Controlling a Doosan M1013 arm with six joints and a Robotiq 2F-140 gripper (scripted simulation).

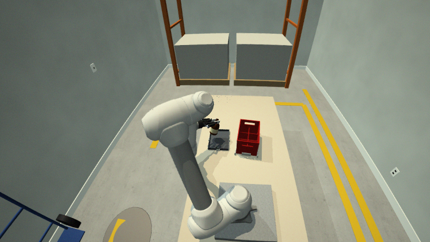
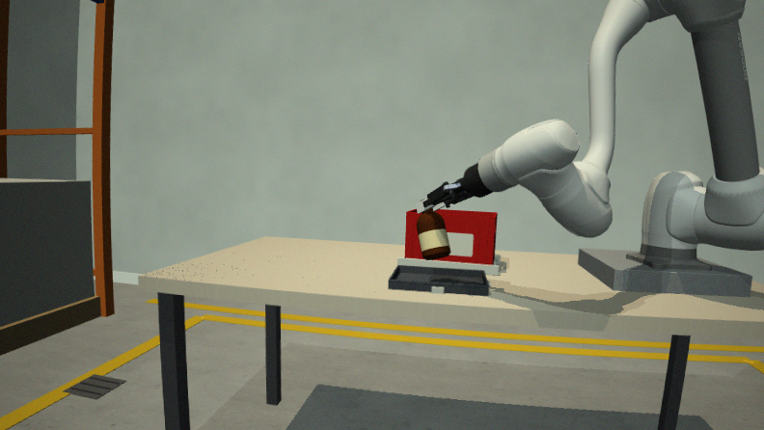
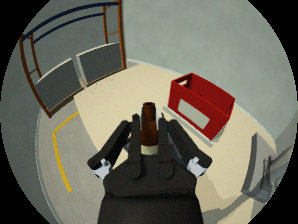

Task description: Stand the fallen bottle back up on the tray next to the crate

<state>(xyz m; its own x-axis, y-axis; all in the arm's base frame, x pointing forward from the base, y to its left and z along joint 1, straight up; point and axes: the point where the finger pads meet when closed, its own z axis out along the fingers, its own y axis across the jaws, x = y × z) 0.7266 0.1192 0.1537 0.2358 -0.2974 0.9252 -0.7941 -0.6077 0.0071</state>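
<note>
My gripper is now 60 mm above the bottle. Round my hand: tray 30 mm behind, 30 mm to the right, 200 mm below; red crate 90 mm behind, 290 mm to the right, 130 mm below.
</note>
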